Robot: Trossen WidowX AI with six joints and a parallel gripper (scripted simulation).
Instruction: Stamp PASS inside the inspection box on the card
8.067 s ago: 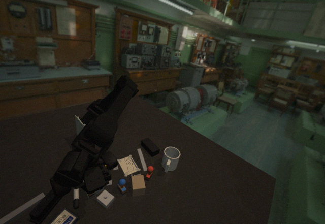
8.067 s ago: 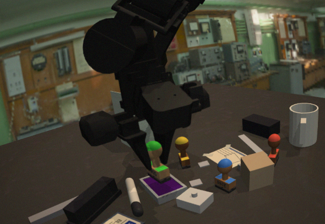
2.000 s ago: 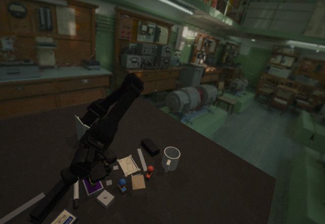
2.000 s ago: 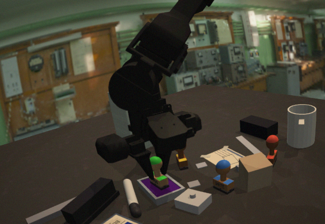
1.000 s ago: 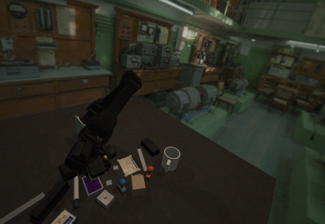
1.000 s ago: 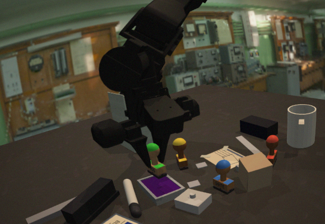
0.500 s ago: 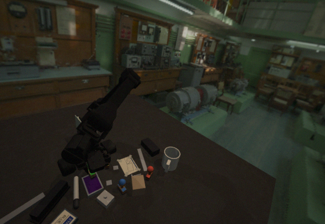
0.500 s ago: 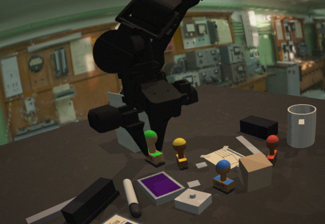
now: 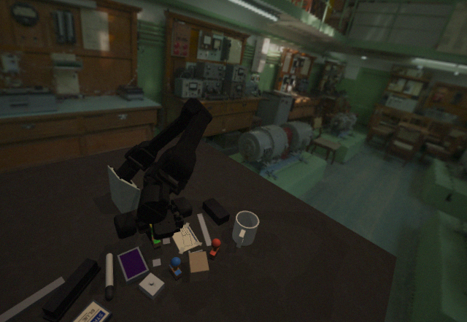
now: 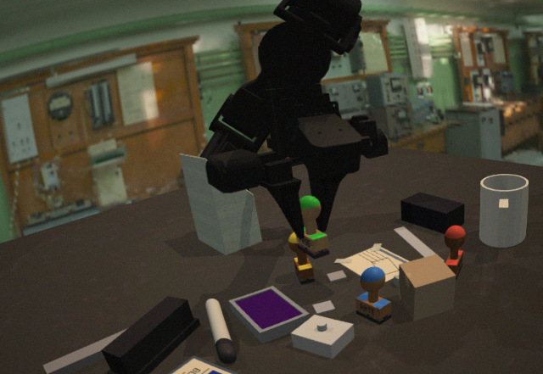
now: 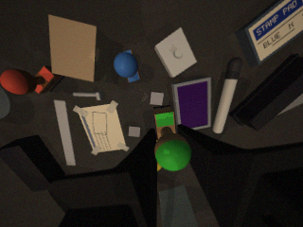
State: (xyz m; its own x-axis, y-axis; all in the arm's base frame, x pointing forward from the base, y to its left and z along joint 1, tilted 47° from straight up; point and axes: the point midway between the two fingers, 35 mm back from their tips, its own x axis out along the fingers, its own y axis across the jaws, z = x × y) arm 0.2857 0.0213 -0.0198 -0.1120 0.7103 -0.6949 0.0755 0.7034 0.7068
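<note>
My gripper tip is 3 cm past the cream card, 11 cm to the right of it and 10 cm above it. Also, from my gripper tip: blue stamp (7 cm ahead, 3 cm to the left, 8 cm below); purple ink pad (2 cm behind, 6 cm to the right, 9 cm below); green-knobbed stamp (right at my gripper tip).
</note>
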